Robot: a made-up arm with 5 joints.
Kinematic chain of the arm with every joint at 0, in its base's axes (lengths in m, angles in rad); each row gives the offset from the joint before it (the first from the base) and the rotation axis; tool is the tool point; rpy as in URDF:
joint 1: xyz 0.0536 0 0.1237 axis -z
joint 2: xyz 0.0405 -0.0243 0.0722 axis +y
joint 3: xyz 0.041 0 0.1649 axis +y
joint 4: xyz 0.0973 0 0.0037 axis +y
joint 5: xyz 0.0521 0.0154 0 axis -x
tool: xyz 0 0 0 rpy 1.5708 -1.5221 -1.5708
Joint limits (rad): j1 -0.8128..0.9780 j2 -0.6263..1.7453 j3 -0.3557..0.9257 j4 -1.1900..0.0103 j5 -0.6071..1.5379
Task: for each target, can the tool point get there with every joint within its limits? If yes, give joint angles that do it. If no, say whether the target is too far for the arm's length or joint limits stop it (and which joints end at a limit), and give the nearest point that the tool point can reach.
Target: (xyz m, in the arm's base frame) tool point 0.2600 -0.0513 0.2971
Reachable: yes | joints 0.2019 0.0539 0.7469 -0.9174 -0.1856
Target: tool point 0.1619 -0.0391 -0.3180
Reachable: no: too far | nearest point 0.2128 -0.0575 -0.0202 | short by 0.303 m
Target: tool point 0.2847 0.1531 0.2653
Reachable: yes | joints -0.6172 0.4074 0.1523 -0.2227 -0.0393
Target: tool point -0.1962 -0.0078 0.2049
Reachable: no: joint limits stop it (at a limit: joint 1, joint 2, joint 3, joint 4) | nearest point 0.0820 -0.0581 0.0563 | short by 0.319 m
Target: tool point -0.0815 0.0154 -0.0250
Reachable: no: joint limits stop it (at a limit: joint 1, joint 2, joint 3) | nearest point 0.0823 -0.0586 0.0553 | short by 0.197 m
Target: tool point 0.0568 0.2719 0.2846
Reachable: no: joint limits stop it (at a limit: joint 1) | nearest point 0.1973 0.1389 0.2846 | short by 0.193 m
